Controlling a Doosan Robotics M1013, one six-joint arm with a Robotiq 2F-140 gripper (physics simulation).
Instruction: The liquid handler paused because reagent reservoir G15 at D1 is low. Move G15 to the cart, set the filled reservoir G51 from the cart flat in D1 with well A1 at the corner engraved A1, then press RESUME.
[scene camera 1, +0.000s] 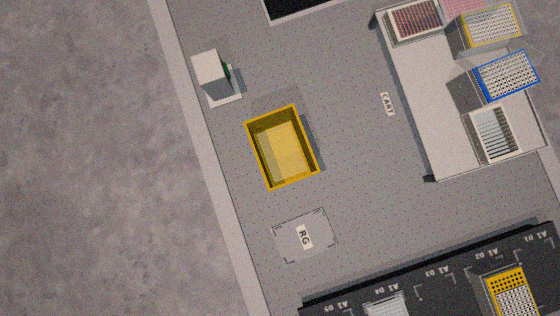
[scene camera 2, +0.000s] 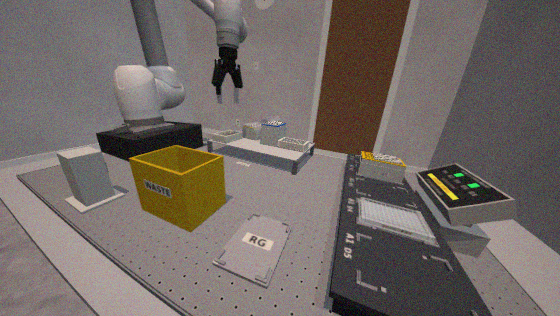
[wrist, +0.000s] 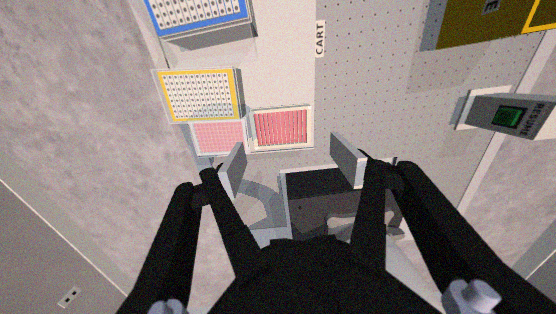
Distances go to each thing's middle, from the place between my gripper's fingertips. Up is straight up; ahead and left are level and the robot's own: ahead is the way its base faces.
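Labels:
Reservoir with red troughs (scene camera 1: 402, 29): 160 mm below my hand, 20 mm behind it, 10 mm to the left of it. Going by their middles, of the things named here this reservoir with red troughs is the nearest to my hand. Pink plate (wrist: 218, 138): 150 mm to the left of my hand, 30 mm behind, 170 mm below. Also counted from my hand, the white CART shelf (scene camera 1: 423, 67) is 150 mm ahead, 70 mm to the left and 170 mm below, while the grey 12-trough reservoir (scene camera 1: 489, 130) is 300 mm ahead, 90 mm to the left and 160 mm below. Of these things the grey 12-trough reservoir is, going by their middles, the farthest from my hand.

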